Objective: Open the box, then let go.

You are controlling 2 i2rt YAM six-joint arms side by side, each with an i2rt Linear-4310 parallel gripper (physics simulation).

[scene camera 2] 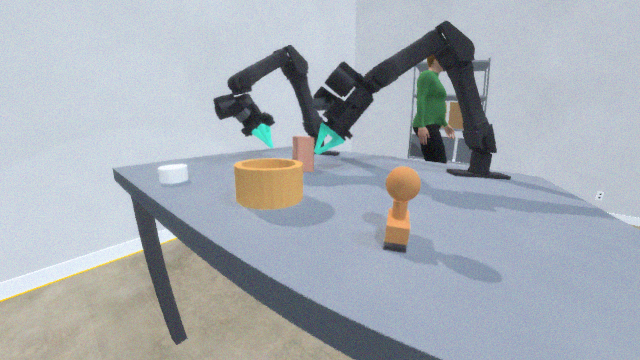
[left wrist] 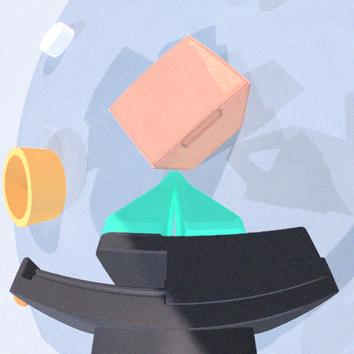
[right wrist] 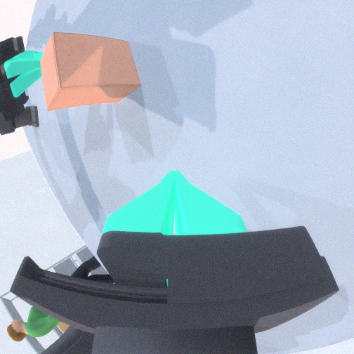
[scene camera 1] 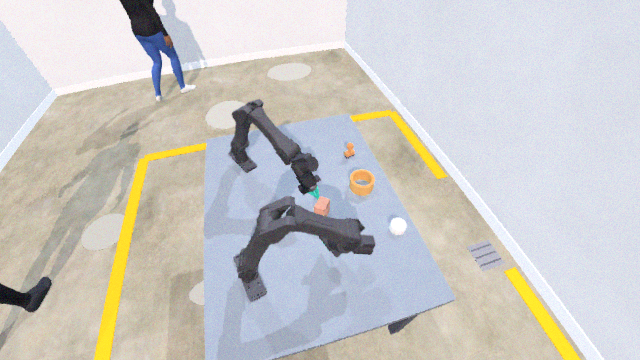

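Where they show: left gripper, fingertip midpoint: (scene camera 2: 316, 153) (scene camera 1: 319, 200); right gripper, fingertip midpoint: (scene camera 2: 271, 147); left arm's base, link origin: (scene camera 2: 478, 175) (scene camera 1: 242, 160); right arm's base, link origin: (scene camera 1: 249, 275).
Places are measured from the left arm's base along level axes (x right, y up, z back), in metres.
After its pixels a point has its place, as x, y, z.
A salmon-pink box (scene camera 1: 322, 206) {0.569, 0.093, -0.072} (scene camera 2: 303, 154) {0.546, 0.048, -0.114} (left wrist: 175, 102) (right wrist: 90, 67) stands upright on the table, its lid down. In the left wrist view a small notch shows at the lid's edge, on the side facing the lower right. My left gripper (scene camera 1: 318, 197) {0.514, 0.052, -0.105} (scene camera 2: 317, 152) {0.514, 0.052, -0.105} (left wrist: 173, 178) is shut and empty, its teal tips close beside the box's near corner; I cannot tell whether they touch it. My right gripper (scene camera 2: 272, 147) {0.676, 0.052, 0.000} (right wrist: 174, 177) is shut and empty, held above the table apart from the box. Its fingers are mostly hidden behind the arm in scene camera 1.
An orange ring-shaped bowl (scene camera 1: 355, 189) {0.568, 0.030, -0.282} (scene camera 2: 269, 192) {0.539, 0.027, -0.390} (left wrist: 50, 187) stands near the box. A white round piece (scene camera 1: 398, 226) {0.830, 0.032, -0.268} (scene camera 2: 173, 174) {0.802, 0.020, -0.300} (left wrist: 57, 39) lies near the table edge (scene camera 2: 240, 280) {0.527, -0.029, -0.517}. An orange knobbed figure (scene camera 1: 349, 150) {0.369, 0.041, -0.447} (scene camera 2: 398, 225) {0.372, 0.028, -0.473} stands beyond the bowl.
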